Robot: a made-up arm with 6 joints.
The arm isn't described. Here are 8 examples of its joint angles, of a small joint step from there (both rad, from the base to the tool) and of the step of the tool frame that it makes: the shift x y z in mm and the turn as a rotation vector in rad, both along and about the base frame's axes.
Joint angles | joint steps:
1: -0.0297 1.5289 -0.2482 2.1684 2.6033 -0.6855 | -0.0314 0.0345 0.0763 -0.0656 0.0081 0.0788
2: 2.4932 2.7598 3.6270 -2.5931 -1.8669 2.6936 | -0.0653 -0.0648 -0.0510 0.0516 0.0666 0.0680
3: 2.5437 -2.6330 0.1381 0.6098 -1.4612 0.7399 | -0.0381 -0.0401 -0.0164 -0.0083 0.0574 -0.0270
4: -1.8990 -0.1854 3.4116 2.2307 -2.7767 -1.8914 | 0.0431 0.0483 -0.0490 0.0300 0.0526 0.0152
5: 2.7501 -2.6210 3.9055 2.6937 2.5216 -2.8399 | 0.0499 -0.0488 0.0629 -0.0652 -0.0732 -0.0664
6: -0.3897 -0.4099 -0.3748 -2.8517 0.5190 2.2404 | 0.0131 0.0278 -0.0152 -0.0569 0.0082 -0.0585
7: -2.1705 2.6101 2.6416 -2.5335 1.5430 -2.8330 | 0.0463 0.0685 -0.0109 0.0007 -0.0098 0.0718
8: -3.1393 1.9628 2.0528 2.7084 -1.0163 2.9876 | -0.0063 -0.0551 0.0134 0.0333 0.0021 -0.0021
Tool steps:
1: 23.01 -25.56 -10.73 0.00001 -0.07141 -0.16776
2: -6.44 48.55 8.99 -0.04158 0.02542 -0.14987
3: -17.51 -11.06 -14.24 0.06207 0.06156 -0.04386
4: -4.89 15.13 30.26 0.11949 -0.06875 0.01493
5: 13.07 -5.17 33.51 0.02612 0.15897 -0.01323
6: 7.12 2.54 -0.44 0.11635 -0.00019 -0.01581
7: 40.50 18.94 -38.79 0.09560 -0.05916 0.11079
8: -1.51 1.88 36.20 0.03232 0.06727 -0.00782
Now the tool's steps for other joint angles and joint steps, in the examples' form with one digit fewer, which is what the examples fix.
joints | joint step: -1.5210 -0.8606 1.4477 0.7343 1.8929 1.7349 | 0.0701 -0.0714 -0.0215 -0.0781 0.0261 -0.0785
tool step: -52.0 3.5 -29.5 -0.0299 0.0871 0.0570
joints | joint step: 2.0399 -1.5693 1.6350 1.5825 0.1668 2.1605 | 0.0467 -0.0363 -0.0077 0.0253 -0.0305 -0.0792
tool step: 22.0 18.4 -22.8 0.0414 -0.0404 0.0733
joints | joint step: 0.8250 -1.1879 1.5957 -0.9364 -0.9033 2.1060 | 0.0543 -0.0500 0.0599 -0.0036 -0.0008 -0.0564
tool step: 7.8 -42.3 -47.6 0.0363 -0.0704 0.0902
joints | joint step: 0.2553 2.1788 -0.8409 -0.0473 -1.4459 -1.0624 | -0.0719 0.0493 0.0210 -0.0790 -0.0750 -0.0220
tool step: -25.9 -2.9 8.0 -0.1030 0.0846 -0.0652
